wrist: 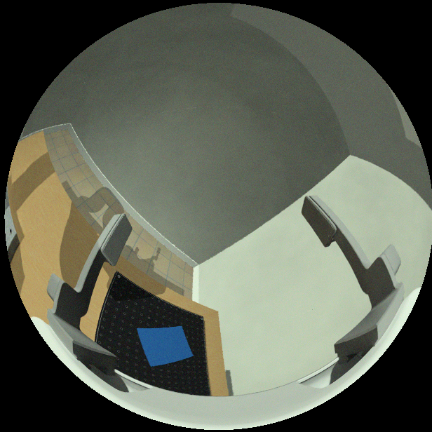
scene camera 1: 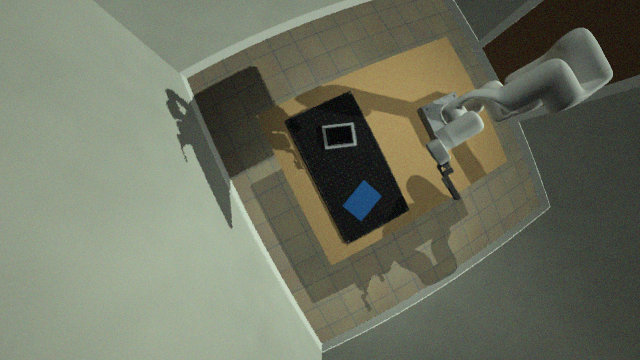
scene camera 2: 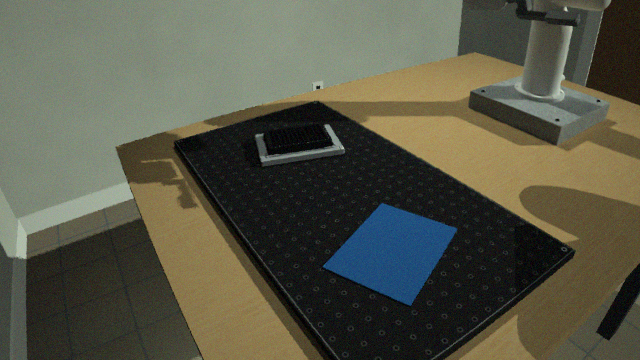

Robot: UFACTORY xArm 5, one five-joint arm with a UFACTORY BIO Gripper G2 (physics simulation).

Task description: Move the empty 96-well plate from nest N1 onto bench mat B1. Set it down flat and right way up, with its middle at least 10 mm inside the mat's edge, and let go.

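Seen in the pictures: hand, tool point: (scene camera 1: 449, 187); arm's base, link origin: (scene camera 2: 538, 93).
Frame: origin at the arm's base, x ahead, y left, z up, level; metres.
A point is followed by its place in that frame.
Note:
The black 96-well plate (scene camera 1: 340, 135) {x 0.595, y -0.193, z -0.015 m} (scene camera 2: 298, 138) {x 0.602, y -0.183, z -0.008 m} sits flat in the light grey nest N1 (scene camera 1: 341, 147) {x 0.619, y -0.139, z -0.022 m} (scene camera 2: 303, 158) {x 0.621, y -0.140, z -0.028 m}, with its well openings facing up in scene camera 2. The blue bench mat B1 (scene camera 1: 362, 200) {x 0.660, y 0.143, z -0.030 m} (scene camera 2: 392, 252) {x 0.670, y 0.152, z -0.031 m} (wrist: 165, 345) lies flat and bare. My gripper (scene camera 1: 451, 185) (scene camera 2: 549, 19) (wrist: 218, 227) is wide open and empty, raised high between the arm's base and the mat's end of the board, well away from the plate. The plate and nest do not show in the wrist view.
A black perforated board (scene camera 1: 337, 172) {x 0.698, y -0.042, z -0.033 m} (scene camera 2: 285, 200) {x 0.718, y -0.050, z -0.033 m} (wrist: 125, 317) on the wooden table (scene camera 1: 400, 145) {x 0.328, y 0.004, z -0.045 m} (scene camera 2: 425, 130) {x 0.322, y -0.097, z -0.046 m} (wrist: 37, 225) carries nest and mat. The arm's grey base block (scene camera 1: 427, 123) {x 0.139, y -0.024, z -0.016 m} (scene camera 2: 515, 111) {x 0.142, y 0.017, z -0.008 m} stands beside the board. Walls surround the table.

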